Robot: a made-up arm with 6 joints.
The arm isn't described. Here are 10 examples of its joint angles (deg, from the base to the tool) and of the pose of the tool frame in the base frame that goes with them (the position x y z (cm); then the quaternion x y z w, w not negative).
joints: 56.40 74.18 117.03 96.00 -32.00 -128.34
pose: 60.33 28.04 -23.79 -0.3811 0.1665 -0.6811 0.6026
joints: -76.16 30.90 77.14 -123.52 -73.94 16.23
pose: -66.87 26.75 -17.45 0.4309 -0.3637 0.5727 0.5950
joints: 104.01 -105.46 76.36 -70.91 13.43 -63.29
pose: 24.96 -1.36 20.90 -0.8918 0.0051 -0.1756 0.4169
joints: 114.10 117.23 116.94 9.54 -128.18 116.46
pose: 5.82 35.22 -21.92 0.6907 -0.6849 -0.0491 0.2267
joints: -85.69 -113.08 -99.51 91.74 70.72 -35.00
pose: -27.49 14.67 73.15 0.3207 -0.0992 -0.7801 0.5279
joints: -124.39 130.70 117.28 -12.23 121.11 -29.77
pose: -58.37 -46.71 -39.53 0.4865 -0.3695 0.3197 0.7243
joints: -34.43 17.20 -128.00 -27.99 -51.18 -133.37
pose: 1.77 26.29 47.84 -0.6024 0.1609 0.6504 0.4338
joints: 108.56 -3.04 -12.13 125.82 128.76 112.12
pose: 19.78 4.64 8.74 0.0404 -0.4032 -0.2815 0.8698
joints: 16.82 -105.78 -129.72 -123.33 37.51 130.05
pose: 30.85 35.49 81.19 0.3966 -0.1657 -0.7527 0.4988
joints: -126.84 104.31 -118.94 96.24 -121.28 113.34
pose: -64.76 37.79 6.98 0.4188 -0.2916 -0.3252 0.7962
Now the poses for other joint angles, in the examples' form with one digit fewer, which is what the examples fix.
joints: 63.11 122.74 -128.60 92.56 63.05 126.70
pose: 50.7 33.7 28.4 0.460 -0.054 -0.631 0.622
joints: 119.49 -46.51 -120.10 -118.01 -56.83 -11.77
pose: 7.8 8.7 69.5 -0.290 0.793 0.002 0.536
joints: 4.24 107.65 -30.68 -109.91 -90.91 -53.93
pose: 60.6 61.9 2.0 0.168 -0.464 -0.752 0.437
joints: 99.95 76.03 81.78 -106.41 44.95 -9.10
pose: 8.4 -39.2 -1.4 -0.109 -0.053 0.249 0.961
